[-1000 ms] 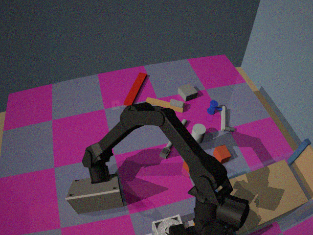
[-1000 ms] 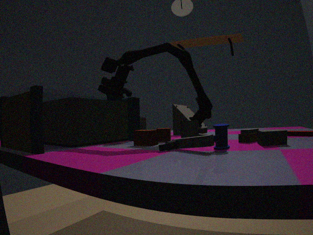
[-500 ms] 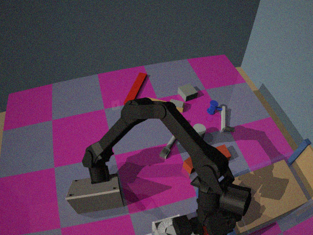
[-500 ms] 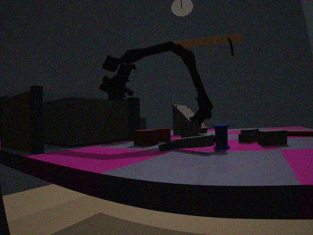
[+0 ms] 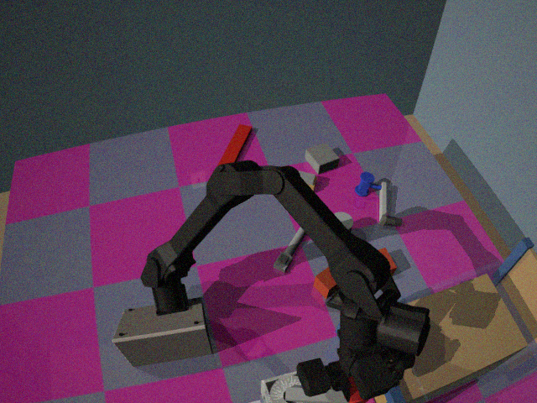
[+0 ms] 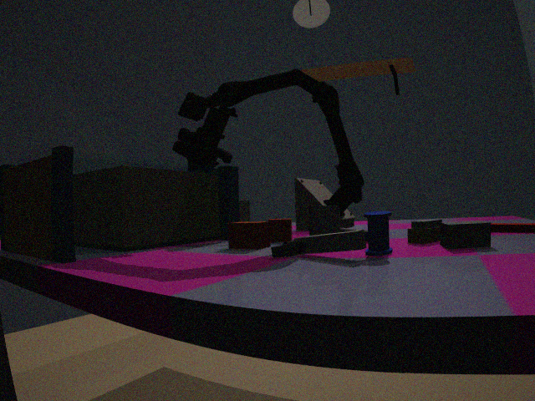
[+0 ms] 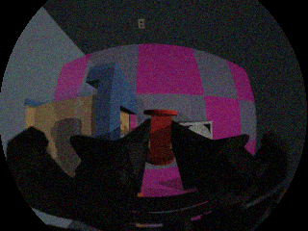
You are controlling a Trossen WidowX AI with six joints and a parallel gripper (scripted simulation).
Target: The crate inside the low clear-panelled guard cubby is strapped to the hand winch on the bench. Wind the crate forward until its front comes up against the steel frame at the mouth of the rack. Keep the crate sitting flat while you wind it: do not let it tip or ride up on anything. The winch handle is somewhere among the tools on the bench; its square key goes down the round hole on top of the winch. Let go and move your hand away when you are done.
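Right now my gripper tip is 1 cm to the right of the red knob and 1 cm above it. Also, from my gripper tip: winch handle with red hub: 4 cm behind, 3 cm to the left, 4 cm below; winch: 11 cm behind, 4 cm to the left, 11 cm below; blue steel frame: 7 cm ahead, 5 cm to the left, 4 cm below.
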